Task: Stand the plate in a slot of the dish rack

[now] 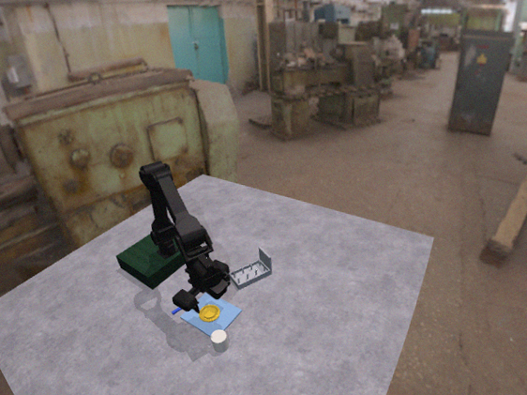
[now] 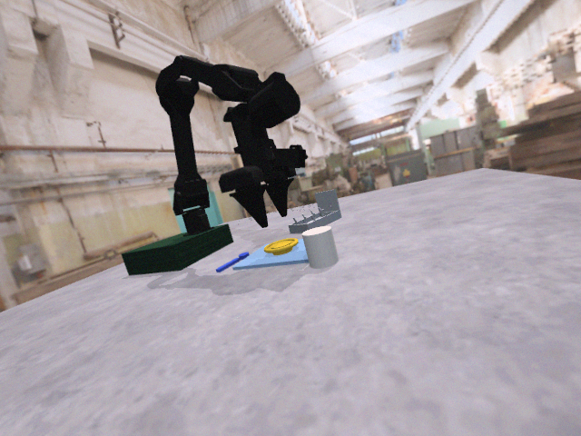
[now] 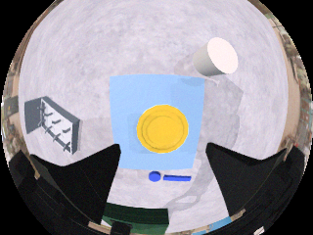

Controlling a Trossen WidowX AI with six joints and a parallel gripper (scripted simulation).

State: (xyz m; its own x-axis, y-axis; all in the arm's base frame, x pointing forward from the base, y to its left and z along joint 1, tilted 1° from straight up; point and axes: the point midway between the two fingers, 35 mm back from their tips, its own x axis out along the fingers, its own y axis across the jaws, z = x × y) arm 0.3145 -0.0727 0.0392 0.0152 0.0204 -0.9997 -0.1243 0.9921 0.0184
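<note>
The plate lies 5 cm below my gripper tip. Round my gripper tip: white cup (10 cm ahead, 5 cm to the right, 4 cm below); small blue spoon (10 cm behind, 6 cm below, 2 cm to the right); light blue mat (6 cm below, 1 cm to the left, 1 cm behind).
</note>
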